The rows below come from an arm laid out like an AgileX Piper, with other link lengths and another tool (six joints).
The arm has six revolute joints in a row. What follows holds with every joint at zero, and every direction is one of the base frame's. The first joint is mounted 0.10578 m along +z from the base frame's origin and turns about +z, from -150 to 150 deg. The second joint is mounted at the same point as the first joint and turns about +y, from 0 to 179.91 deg. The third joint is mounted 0.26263 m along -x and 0.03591 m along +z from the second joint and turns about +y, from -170 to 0 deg. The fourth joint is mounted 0.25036 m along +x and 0.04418 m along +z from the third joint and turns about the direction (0.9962, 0, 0.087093), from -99.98 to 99.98 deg. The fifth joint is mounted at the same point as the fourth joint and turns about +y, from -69.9 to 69.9 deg. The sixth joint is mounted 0.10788 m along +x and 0.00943 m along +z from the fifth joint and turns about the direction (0.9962, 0, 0.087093), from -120 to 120 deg. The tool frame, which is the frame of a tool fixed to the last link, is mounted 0.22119 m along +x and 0.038 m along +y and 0.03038 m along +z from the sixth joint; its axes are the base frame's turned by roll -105.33, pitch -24.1 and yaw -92.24 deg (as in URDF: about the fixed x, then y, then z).
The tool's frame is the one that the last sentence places.
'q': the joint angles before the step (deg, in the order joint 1, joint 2, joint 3, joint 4, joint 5, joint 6). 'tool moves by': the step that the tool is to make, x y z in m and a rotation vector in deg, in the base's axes. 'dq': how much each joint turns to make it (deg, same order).
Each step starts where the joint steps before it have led.
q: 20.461, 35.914, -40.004, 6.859, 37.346, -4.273
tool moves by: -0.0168, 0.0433, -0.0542, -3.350, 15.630, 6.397
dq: 4.687, 14.861, -8.722, 3.136, 9.666, 0.000
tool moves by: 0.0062, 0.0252, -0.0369, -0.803, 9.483, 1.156
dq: 0.819, 12.332, -5.260, 3.355, 1.869, 0.007
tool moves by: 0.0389, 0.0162, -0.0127, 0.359, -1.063, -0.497
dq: -0.013, 8.402, -2.416, 1.127, -7.012, -1.718
